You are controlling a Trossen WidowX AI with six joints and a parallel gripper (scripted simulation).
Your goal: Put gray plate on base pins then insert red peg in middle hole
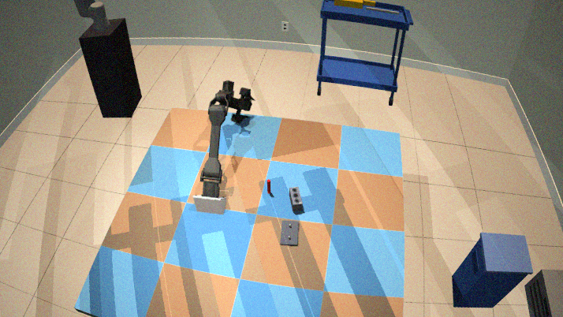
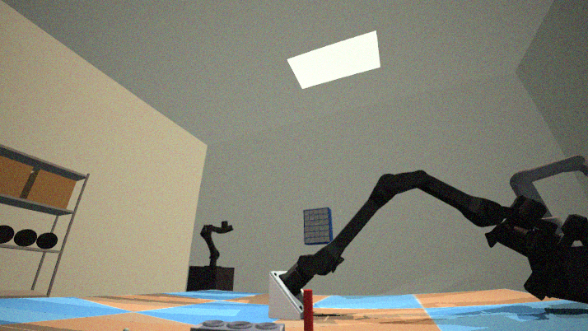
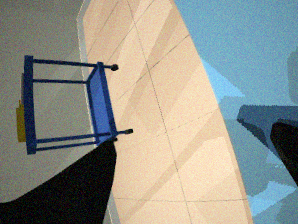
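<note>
The gray plate is 590 mm to the right of my gripper tip, 250 mm ahead of it and 10 mm below it. Also, from my gripper tip: red peg 530 mm to the right, 130 mm ahead; then base 750 mm to the right, 230 mm ahead, 40 mm below.
</note>
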